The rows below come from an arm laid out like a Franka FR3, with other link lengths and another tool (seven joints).
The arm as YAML. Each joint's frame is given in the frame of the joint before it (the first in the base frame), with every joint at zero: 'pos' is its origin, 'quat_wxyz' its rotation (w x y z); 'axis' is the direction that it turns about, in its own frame. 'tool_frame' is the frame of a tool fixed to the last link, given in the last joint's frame.
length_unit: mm
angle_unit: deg
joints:
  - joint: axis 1
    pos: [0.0, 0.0, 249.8]
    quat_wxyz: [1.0, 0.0, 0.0, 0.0]
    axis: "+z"
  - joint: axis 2
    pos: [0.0, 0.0, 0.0]
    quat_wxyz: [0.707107, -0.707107, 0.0, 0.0]
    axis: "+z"
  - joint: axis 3
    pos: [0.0, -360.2, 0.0]
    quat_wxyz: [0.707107, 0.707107, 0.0, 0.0]
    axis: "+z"
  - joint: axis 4
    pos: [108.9, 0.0, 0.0]
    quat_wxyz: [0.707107, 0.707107, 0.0, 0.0]
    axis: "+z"
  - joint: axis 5
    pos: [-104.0, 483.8, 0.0]
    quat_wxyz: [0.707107, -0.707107, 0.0, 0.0]
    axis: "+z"
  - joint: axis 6
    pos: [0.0, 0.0, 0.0]
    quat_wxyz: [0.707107, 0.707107, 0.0, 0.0]
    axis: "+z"
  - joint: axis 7
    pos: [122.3, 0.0, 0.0]
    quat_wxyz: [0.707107, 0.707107, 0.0, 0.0]
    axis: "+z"
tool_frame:
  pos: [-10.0, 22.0, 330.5]
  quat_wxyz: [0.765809, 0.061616, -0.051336, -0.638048]
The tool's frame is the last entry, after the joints.
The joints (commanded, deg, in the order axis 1, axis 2, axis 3, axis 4, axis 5, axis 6, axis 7), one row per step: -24.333 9.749 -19.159 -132.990 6.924 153.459 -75.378; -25.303 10.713 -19.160 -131.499 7.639 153.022 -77.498; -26.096 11.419 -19.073 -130.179 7.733 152.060 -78.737; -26.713 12.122 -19.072 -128.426 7.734 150.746 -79.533; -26.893 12.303 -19.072 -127.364 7.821 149.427 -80.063; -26.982 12.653 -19.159 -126.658 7.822 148.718 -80.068; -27.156 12.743 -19.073 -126.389 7.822 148.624 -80.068; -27.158 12.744 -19.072 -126.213 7.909 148.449 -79.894; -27.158 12.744 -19.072 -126.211 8.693 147.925 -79.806
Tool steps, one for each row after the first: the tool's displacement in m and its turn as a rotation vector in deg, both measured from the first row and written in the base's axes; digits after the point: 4 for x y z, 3 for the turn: -0.0016 -0.0152 0.0018 -0.301 0.046 0.640; -0.0034 -0.0254 0.0031 -0.295 0.473 1.179; -0.0024 -0.0364 0.0077 -0.305 0.803 1.486; -0.0005 -0.0396 0.0117 0.019 1.067 1.862; -0.0005 -0.0425 0.0122 0.217 1.333 1.758; 0.0001 -0.0445 0.0135 0.156 1.277 1.688; 0.0008 -0.0450 0.0146 0.229 1.195 1.468; -0.0004 -0.0422 0.0127 0.990 1.091 0.819
